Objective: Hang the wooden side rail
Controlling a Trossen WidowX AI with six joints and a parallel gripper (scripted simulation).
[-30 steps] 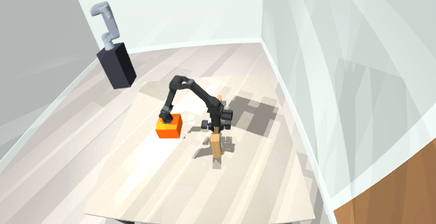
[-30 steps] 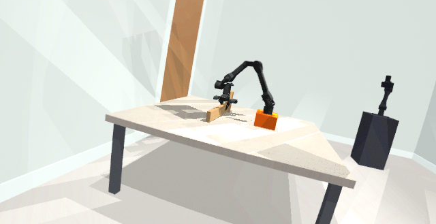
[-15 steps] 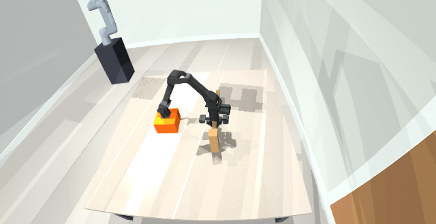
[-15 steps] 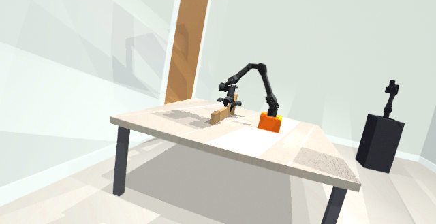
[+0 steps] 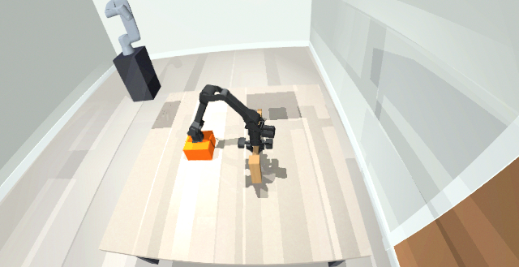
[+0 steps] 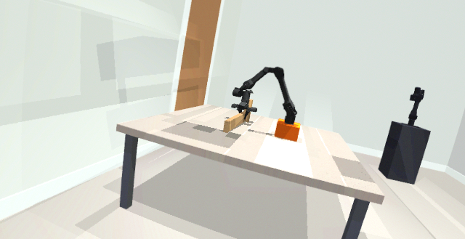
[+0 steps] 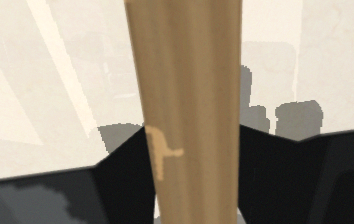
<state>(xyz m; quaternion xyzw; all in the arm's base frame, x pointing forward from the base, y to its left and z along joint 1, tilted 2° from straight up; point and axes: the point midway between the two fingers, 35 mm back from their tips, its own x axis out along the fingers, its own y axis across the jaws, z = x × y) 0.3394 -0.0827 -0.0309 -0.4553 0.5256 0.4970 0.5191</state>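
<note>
My gripper tip is 150 mm to the left of the wooden headboard post and 40 mm below it.
</note>
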